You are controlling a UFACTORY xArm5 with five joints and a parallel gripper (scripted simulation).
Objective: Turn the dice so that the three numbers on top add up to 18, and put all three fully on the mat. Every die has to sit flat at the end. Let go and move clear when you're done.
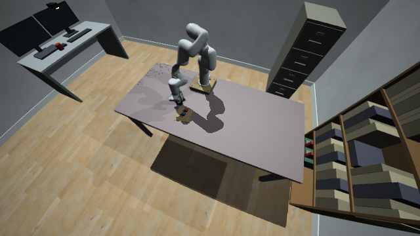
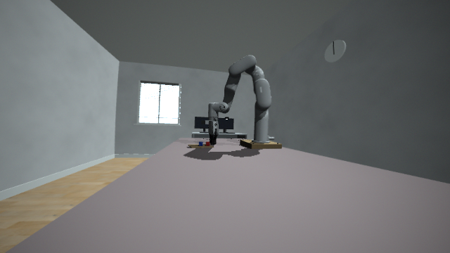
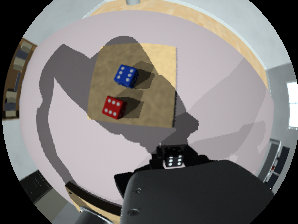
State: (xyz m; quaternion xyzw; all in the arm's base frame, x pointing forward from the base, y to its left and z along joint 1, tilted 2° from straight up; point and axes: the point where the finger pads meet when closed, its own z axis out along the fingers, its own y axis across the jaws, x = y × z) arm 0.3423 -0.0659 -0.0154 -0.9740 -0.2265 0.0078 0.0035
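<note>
Right now my hand is 1 cm above the black die. From my hand the other things lie so: tan mat: 8 cm ahead, 11 cm to the left, 2 cm below; blue die: 7 cm ahead, 11 cm to the left, 1 cm below; red die: 3 cm ahead, 11 cm to the left, 1 cm below.
</note>
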